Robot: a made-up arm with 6 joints. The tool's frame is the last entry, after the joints.
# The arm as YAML. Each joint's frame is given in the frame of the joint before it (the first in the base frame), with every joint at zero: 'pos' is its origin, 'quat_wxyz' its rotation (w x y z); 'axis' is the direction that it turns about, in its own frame. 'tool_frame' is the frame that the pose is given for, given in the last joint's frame.
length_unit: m
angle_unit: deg
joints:
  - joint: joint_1
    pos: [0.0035, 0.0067, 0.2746]
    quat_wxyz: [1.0, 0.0, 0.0, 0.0]
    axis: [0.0, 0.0, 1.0]
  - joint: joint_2
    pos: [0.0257, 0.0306, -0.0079]
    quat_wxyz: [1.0, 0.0, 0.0, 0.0]
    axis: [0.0, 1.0, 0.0]
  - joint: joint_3
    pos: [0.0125, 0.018, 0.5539]
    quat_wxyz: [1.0, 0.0, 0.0, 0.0]
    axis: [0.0, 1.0, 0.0]
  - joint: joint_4
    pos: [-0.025, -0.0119, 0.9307]
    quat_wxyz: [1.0, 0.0, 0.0, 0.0]
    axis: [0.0, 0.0, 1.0]
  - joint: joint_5
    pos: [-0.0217, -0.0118, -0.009]
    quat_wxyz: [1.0, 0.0, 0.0, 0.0]
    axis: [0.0, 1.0, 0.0]
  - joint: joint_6
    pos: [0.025, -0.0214, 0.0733]
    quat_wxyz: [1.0, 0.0, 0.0, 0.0]
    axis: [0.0, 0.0, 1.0]
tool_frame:
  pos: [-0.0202, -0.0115, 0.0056]
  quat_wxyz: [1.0, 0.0, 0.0, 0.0]
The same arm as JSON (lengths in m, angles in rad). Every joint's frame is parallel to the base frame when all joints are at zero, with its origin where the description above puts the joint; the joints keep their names.
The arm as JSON. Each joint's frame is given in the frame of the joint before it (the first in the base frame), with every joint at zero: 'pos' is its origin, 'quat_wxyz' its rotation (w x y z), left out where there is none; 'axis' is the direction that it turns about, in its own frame. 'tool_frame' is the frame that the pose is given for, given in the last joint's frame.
{"length_unit": "m", "angle_unit": "rad", "joints": [{"joint": "joint_1", "pos": [0.0035, 0.0067, 0.2746], "axis": [0.0, 0.0, 1.0]}, {"joint": "joint_2", "pos": [0.0257, 0.0306, -0.0079], "axis": [0.0, 1.0, 0.0]}, {"joint": "joint_3", "pos": [0.0125, 0.018, 0.5539], "axis": [0.0, 1.0, 0.0]}, {"joint": "joint_4", "pos": [-0.025, -0.0119, 0.9307], "axis": [0.0, 0.0, 1.0]}, {"joint": "joint_5", "pos": [-0.0217, -0.0118, -0.009], "axis": [0.0, 1.0, 0.0]}, {"joint": "joint_6", "pos": [0.025, -0.0214, 0.0733], "axis": [0.0, 0.0, 1.0]}], "tool_frame": {"pos": [-0.0202, -0.0115, 0.0056]}}
